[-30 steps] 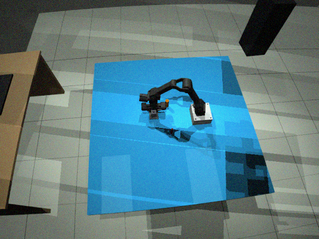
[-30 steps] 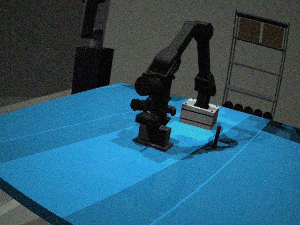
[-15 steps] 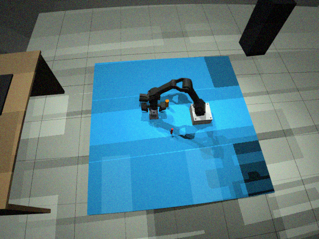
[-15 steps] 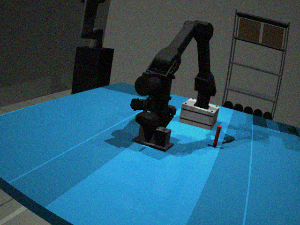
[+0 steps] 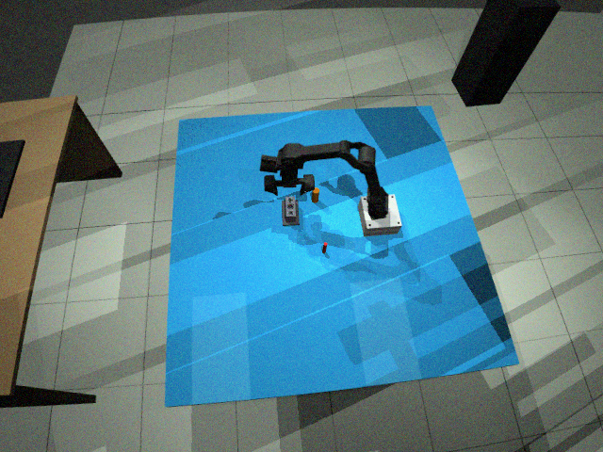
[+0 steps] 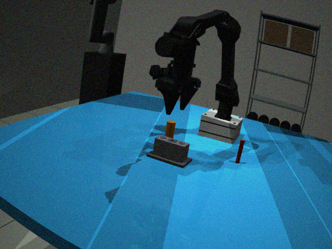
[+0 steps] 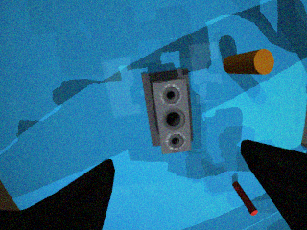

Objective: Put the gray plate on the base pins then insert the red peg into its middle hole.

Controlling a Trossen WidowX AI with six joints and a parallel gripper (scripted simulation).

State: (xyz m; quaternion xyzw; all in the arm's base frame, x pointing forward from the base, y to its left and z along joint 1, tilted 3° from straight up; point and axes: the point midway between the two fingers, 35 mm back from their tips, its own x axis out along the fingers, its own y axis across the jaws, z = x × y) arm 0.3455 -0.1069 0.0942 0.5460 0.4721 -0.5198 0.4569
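Right now the red peg is 110 mm behind my gripper tip, 200 mm to the left of it and 110 mm below it. Round my gripper tip: gray plate: 10 mm behind, 100 mm below; then orange cylinder: 120 mm behind, 40 mm to the right, 110 mm below; then dark base: 10 mm behind, 140 mm below.
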